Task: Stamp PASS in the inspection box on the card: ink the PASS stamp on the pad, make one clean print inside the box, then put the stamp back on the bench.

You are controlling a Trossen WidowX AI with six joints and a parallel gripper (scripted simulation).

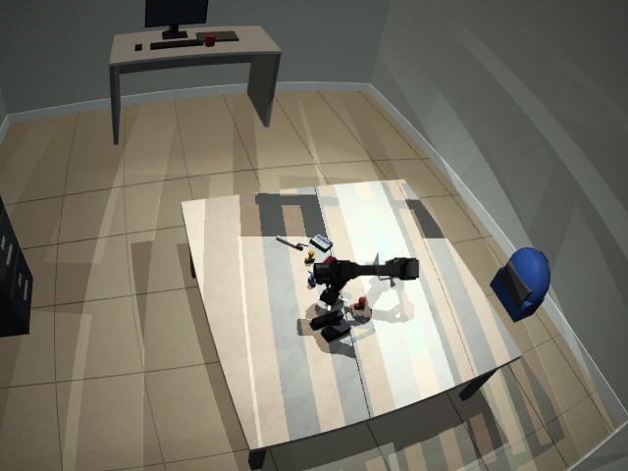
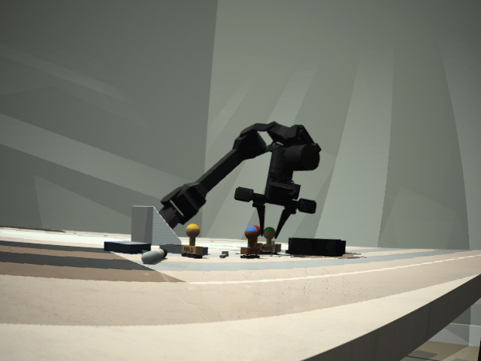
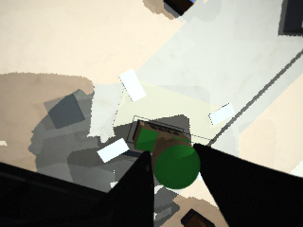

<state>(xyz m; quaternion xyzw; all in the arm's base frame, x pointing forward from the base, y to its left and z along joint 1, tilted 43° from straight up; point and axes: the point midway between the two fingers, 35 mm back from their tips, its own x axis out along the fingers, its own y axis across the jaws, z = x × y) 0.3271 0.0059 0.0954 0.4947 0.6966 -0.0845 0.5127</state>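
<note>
My gripper tip is 40 mm above the cream paper card, 10 mm to the left of it and 10 mm past it. Also, from my gripper tip: green-knobbed stamp: 20 mm below; then black box: 90 mm to the left, 70 mm ahead, 30 mm below; then red-knobbed stamp: 100 mm behind, 70 mm to the left, 20 mm below.
</note>
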